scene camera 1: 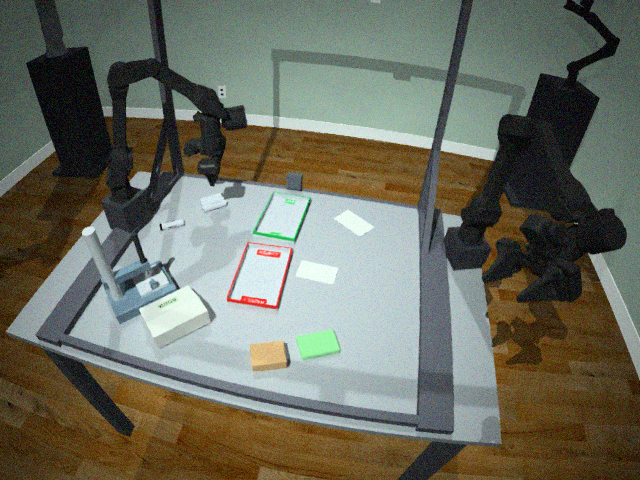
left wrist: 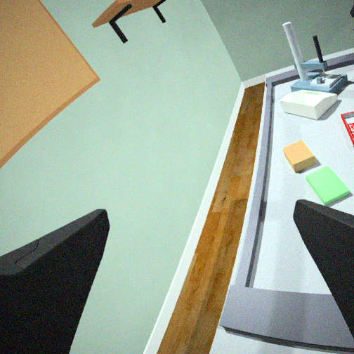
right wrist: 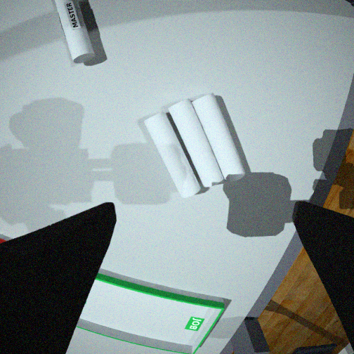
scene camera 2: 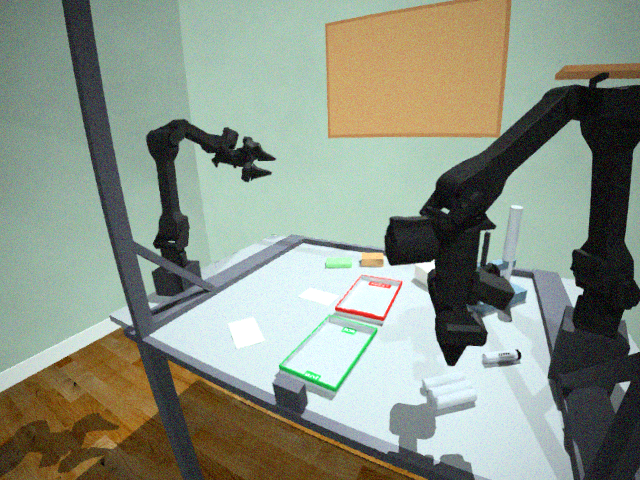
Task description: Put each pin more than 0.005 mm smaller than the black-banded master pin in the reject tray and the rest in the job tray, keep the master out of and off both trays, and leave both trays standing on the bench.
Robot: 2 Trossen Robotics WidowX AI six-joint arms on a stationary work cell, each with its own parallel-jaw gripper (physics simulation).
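Frame: origin at the left arm's base, x ahead, y right, z down, level; centimetres.
Seen in the pictures: left gripper, fingertip midpoint: (scene camera 1: 498,289) (scene camera 2: 273,166); right gripper, fingertip midpoint: (scene camera 1: 214,177) (scene camera 2: 447,346); left arm's base, origin of the base link: (scene camera 1: 469,237); right arm's base, origin of the base link: (scene camera 1: 122,195) (scene camera 2: 594,324).
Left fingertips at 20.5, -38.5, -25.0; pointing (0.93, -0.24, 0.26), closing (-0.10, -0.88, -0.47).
Note:
Pixels of each thing's middle, then the offset from my left fingertips to it, as dx, dy, dz.
- master pin, body centre: (scene camera 2: 501,356) (scene camera 1: 171,224) +64.9, +59.0, +31.7
- green-rimmed job tray, body centre: (scene camera 2: 332,349) (scene camera 1: 283,215) +30.3, +60.2, +31.8
- red-rimmed reject tray, body centre: (scene camera 1: 261,274) (scene camera 2: 371,296) +37.7, +36.7, +31.8
- orange block, body centre: (scene camera 1: 268,356) (scene camera 2: 372,259) +37.3, +11.6, +31.2
- green block, body centre: (scene camera 1: 318,344) (scene camera 2: 339,262) +25.9, +14.1, +31.9
Three white pins (scene camera 1: 213,202) (scene camera 2: 448,391) (right wrist: 196,142) lie side by side on the bench. The master pin (scene camera 1: 172,224) (scene camera 2: 501,357) (right wrist: 75,32) lies apart from them, its black band showing in scene camera 2. The green-rimmed job tray (scene camera 1: 302,218) (scene camera 2: 306,341) (right wrist: 160,291) and red-rimmed reject tray (scene camera 1: 238,272) (scene camera 2: 359,314) (left wrist: 347,128) stand flat, with no pin visible in either. My right gripper (scene camera 1: 211,179) (scene camera 2: 457,356) (right wrist: 205,211) is open and empty above the bench near the three pins. My left gripper (scene camera 1: 502,289) (scene camera 2: 271,165) (left wrist: 202,214) is open and empty, away from the pins.
A blue gauge stand (scene camera 1: 124,307) (left wrist: 320,85) has a tall white post, beside a cream box (scene camera 1: 175,315) (left wrist: 309,104). An orange block (scene camera 1: 268,355) (scene camera 2: 372,259) and green block (scene camera 1: 318,344) (scene camera 2: 338,262) lie together. Two pale cards (scene camera 1: 354,222) (scene camera 1: 316,272) lie near the trays.

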